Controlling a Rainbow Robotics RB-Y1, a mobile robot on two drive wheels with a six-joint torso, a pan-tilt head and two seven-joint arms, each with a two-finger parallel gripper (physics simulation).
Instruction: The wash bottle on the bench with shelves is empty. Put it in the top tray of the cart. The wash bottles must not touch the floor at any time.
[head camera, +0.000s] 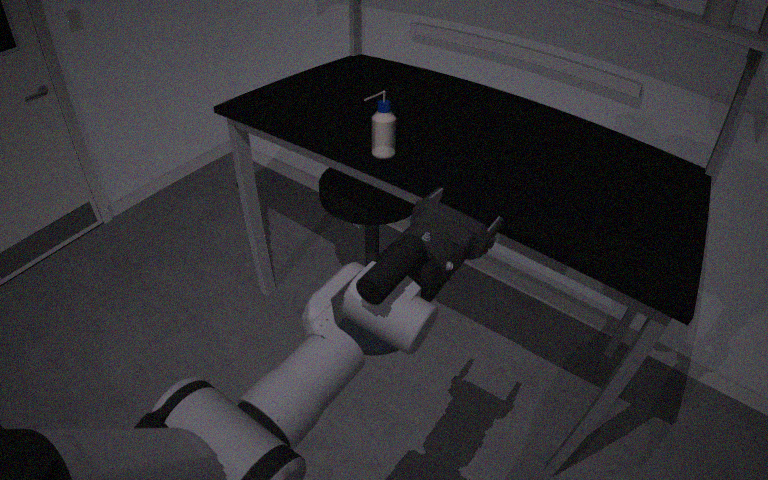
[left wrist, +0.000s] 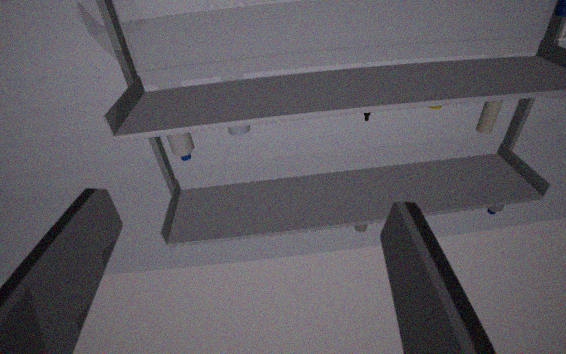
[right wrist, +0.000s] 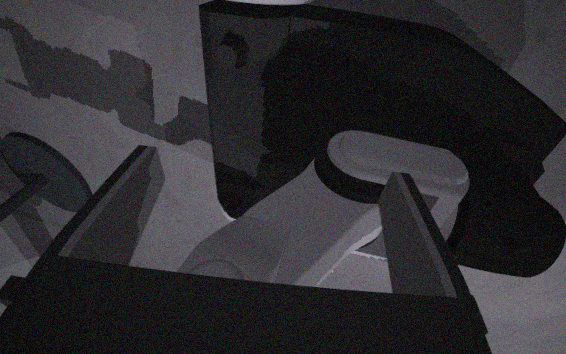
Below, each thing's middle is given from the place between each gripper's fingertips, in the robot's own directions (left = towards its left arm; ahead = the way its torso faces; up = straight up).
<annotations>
The wash bottle (head camera: 383, 121) is 950 mm ahead of my right hand, 670 mm to the left of it and 470 mm above it.
The wash bottle is 350 mm ahead of my left hand, 300 mm to the left of it and 60 mm below it.
</annotations>
